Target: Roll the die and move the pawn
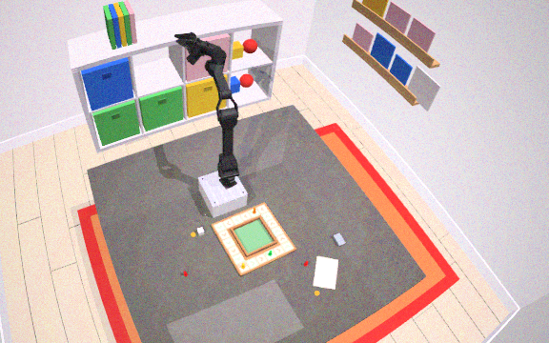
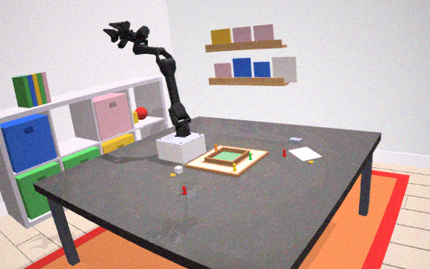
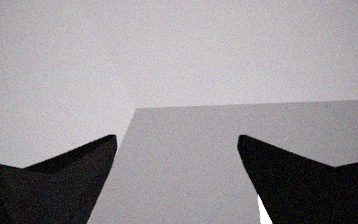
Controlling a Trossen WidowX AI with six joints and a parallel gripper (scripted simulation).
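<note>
Now: gripper tip 680 mm above the white die, 490 mm short of it and 180 mm to the left of it. From my gripper tip the other things lie so: yellow pawn 740 mm ahead, 670 mm below, 120 mm to the right; then green-felt tray 690 mm below, 640 mm ahead, 10 mm to the left; then orange pawn 670 mm below, 540 mm ahead, 90 mm to the left.
</note>
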